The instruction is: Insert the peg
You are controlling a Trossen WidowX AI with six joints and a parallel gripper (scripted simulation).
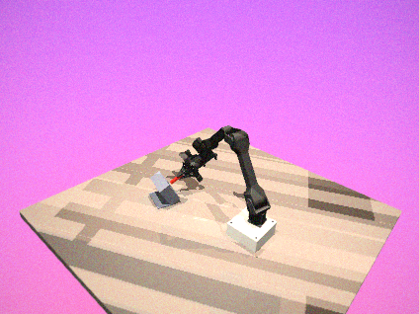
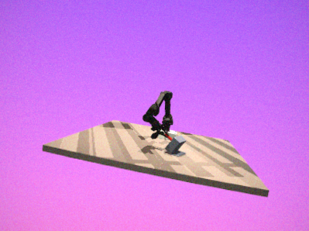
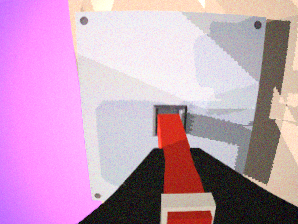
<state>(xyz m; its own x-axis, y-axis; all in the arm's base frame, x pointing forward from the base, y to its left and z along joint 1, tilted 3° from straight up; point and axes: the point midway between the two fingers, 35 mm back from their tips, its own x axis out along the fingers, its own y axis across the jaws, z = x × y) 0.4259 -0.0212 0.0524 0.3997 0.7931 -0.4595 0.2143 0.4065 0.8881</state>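
My gripper tip is now 30 mm short of the grey sloped panel, 60 mm to the right of it and 40 mm above it. From my gripper tip the other things lie so: red square peg (10 mm behind, 10 mm to the right, 10 mm above).
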